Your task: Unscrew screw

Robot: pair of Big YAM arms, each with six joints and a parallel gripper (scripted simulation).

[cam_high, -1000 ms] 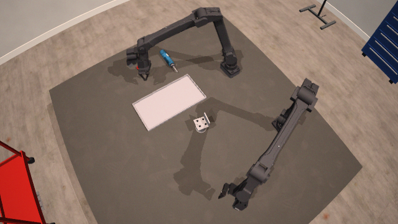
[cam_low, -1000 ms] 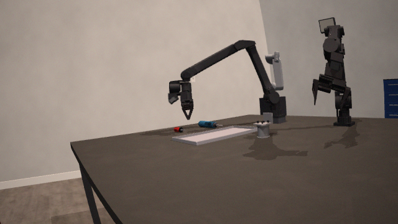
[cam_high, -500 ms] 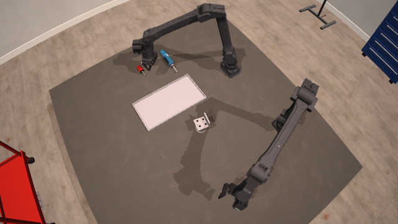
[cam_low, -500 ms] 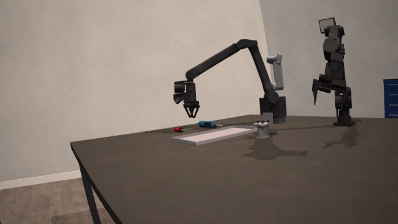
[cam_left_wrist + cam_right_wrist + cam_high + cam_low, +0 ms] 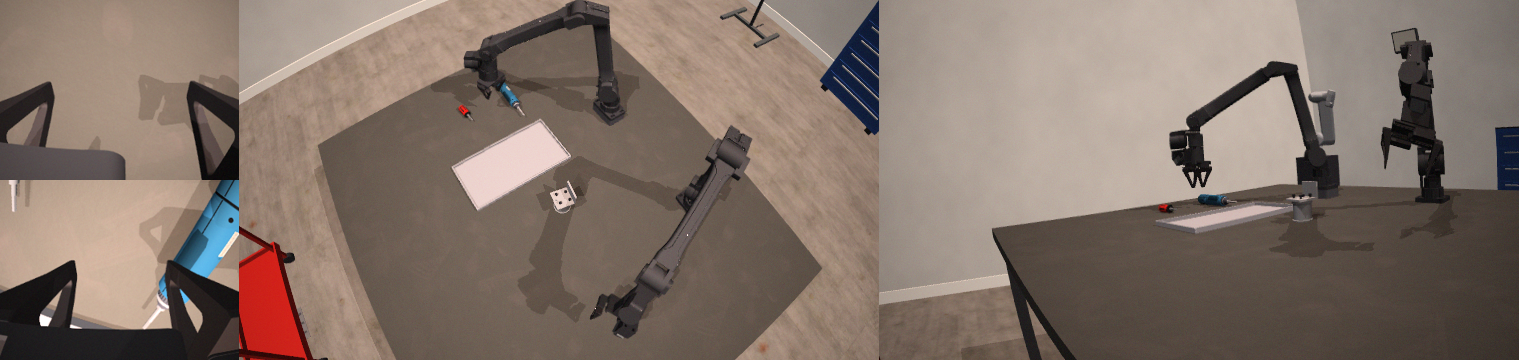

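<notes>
Right now my left hand is 45 cm to the left of the white bracket plate, 17 cm past it and 9 cm above it. Round my left hand: red tool (103 cm to the right, 15 cm below, 8 cm behind); flat white tray (71 cm to the right, 15 cm below, 11 cm behind).
</notes>
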